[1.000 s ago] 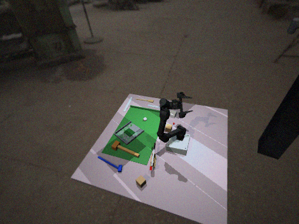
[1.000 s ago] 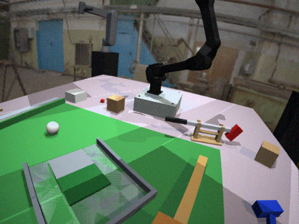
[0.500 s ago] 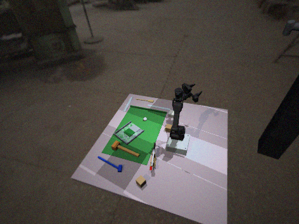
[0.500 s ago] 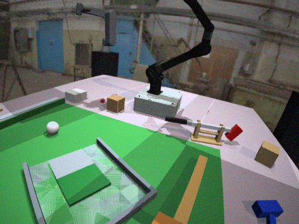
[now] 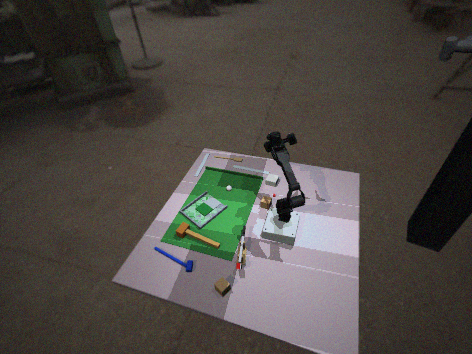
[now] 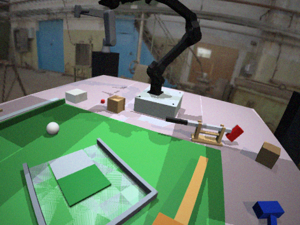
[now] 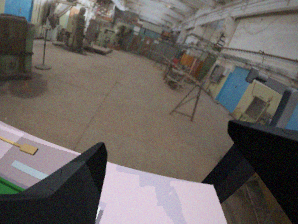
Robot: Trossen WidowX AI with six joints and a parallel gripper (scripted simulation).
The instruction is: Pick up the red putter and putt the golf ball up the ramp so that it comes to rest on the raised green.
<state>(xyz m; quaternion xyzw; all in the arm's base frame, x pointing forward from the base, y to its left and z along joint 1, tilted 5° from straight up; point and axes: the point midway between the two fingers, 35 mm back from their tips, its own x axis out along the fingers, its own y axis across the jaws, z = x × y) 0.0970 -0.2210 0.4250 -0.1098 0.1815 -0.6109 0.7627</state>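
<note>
Right now the red putter is 1 cm ahead of my gripper tip, 55 cm to the left of it and 43 cm below it. The rest, counted from my gripper tip: white block: 9 cm ahead, 9 cm to the right, 47 cm below; red ball: 2 cm ahead, 4 cm to the left, 48 cm below; white golf ball: 34 cm ahead, 12 cm to the left, 46 cm below.
</note>
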